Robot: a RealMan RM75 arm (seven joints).
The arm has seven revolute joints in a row. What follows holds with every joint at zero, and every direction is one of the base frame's.
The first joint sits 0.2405 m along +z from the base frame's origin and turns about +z.
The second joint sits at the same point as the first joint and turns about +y.
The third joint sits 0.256 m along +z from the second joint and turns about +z.
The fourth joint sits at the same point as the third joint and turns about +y.
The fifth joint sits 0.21 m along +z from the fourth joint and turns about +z.
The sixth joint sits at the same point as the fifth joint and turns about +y.
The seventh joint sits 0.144 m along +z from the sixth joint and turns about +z.
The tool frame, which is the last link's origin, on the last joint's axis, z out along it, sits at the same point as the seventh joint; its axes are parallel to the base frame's.
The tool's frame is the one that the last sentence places.
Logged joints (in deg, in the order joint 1, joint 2, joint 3, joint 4, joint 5, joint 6, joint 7), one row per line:
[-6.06 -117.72 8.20 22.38 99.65 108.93 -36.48]
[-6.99 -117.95 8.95 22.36 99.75 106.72 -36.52]
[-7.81 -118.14 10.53 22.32 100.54 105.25 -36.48]
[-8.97 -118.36 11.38 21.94 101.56 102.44 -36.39]
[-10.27 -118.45 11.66 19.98 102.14 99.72 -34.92]
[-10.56 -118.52 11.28 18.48 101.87 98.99 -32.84]
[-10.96 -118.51 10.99 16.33 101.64 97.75 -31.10]
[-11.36 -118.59 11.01 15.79 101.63 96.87 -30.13]
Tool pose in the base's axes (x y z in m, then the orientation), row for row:
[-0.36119 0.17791 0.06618 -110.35 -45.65 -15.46]
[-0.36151 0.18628 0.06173 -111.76 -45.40 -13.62]
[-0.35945 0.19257 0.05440 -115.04 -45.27 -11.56]
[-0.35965 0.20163 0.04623 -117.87 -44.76 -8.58]
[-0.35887 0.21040 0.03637 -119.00 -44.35 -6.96]
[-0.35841 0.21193 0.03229 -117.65 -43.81 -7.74]
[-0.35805 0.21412 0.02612 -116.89 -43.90 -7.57]
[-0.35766 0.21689 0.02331 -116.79 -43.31 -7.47]
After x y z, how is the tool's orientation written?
As angles about the fixed x, y, z axes (roll, pitch, yaw), in degrees.
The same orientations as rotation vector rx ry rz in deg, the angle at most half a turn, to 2 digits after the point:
[-109.03 -16.47 -54.04]
[-109.79 -17.42 -53.02]
[-112.16 -17.94 -52.58]
[-113.90 -19.35 -51.10]
[-114.51 -20.23 -50.04]
[-113.66 -19.64 -49.54]
[-112.88 -20.14 -49.27]
[-112.90 -19.89 -48.58]

